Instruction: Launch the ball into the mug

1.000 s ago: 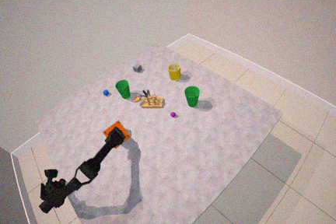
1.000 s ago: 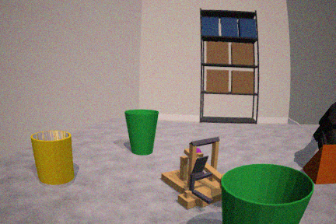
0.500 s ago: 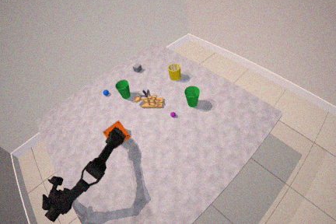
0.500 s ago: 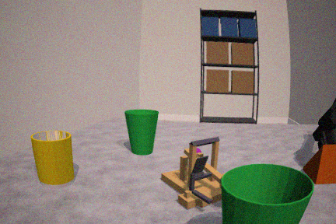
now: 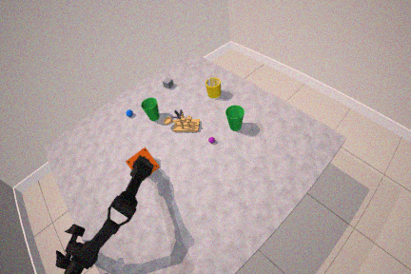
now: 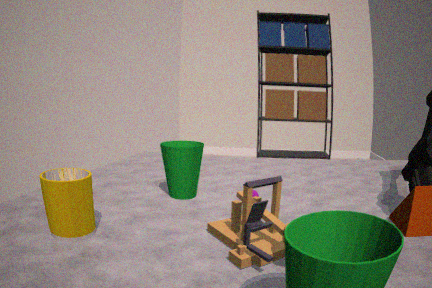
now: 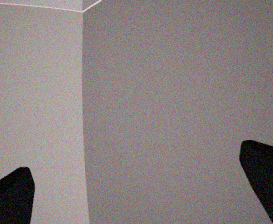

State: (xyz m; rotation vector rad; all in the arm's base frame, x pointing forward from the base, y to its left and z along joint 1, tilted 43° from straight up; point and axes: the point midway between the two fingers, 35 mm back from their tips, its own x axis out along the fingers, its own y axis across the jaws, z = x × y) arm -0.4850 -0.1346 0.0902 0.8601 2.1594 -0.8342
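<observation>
Now: the catapult upright frame 82 cm ahead of my gripper tip, 24 cm to the left of it and 2 cm above it. Also, from my gripper tip: wooden catapult (80 cm ahead, 26 cm to the left, 1 cm below); then purple ball (87 cm ahead, 5 cm to the left, 5 cm below); then blue ball (60 cm ahead, 55 cm to the left, 4 cm below).
</observation>
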